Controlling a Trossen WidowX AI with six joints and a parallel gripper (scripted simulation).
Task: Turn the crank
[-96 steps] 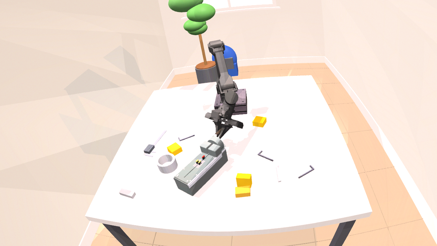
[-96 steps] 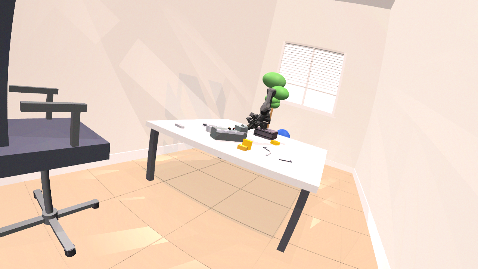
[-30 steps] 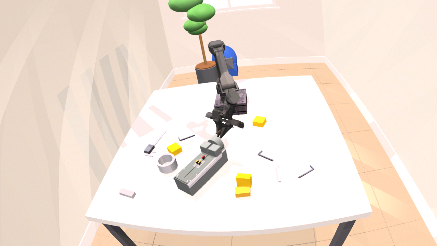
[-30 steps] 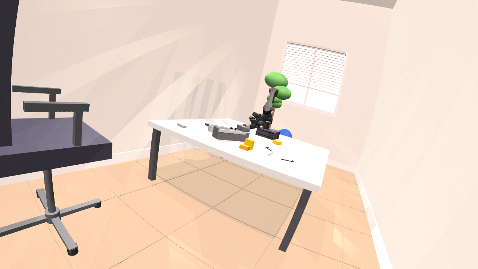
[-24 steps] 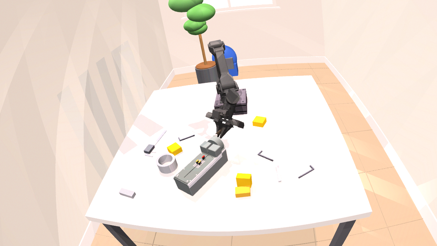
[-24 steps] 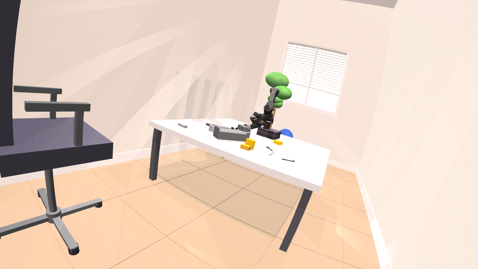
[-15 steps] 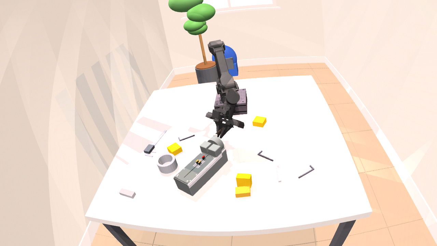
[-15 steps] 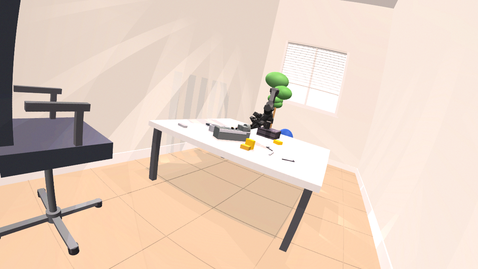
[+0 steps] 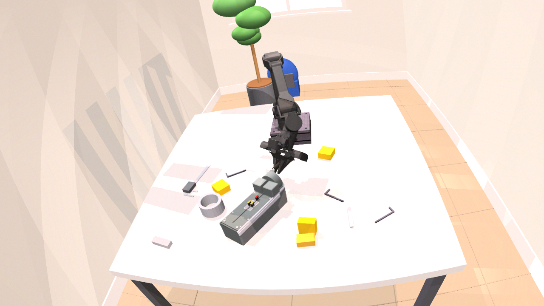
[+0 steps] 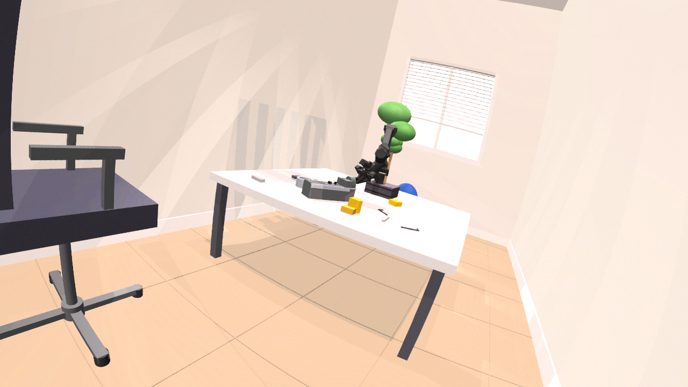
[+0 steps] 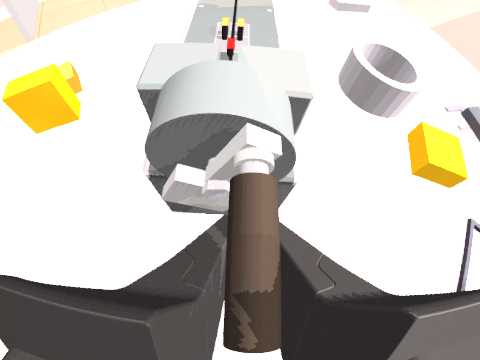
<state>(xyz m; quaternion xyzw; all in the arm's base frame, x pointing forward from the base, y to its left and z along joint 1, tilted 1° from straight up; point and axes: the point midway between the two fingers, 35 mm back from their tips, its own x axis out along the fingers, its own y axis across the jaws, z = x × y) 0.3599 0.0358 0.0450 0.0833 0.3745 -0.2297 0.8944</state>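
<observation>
My gripper tip is now 1 cm past the brown crank handle, 1 cm to the right of it and 2 cm below it. Round my gripper tip: red pointer (12 cm ahead, 5 cm to the right, 1 cm below).
</observation>
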